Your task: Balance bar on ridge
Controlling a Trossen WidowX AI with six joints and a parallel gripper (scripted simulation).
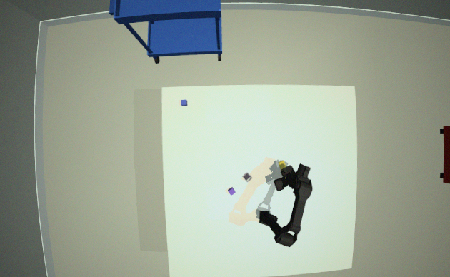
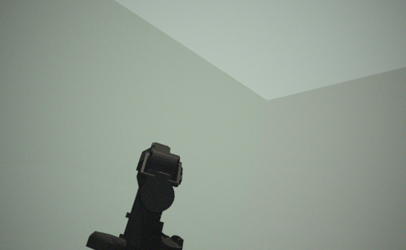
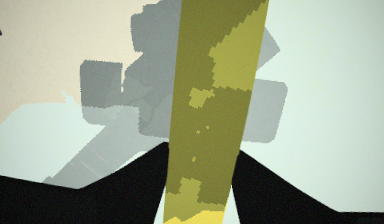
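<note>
My gripper tip is now 90 mm past the purple block, 330 mm to the right of it and 70 mm above it. The rest, counted from my gripper tip: blue cube 470 mm ahead, 610 mm to the left, 70 mm below; then yellow bar 30 mm ahead, 10 mm to the left.
</note>
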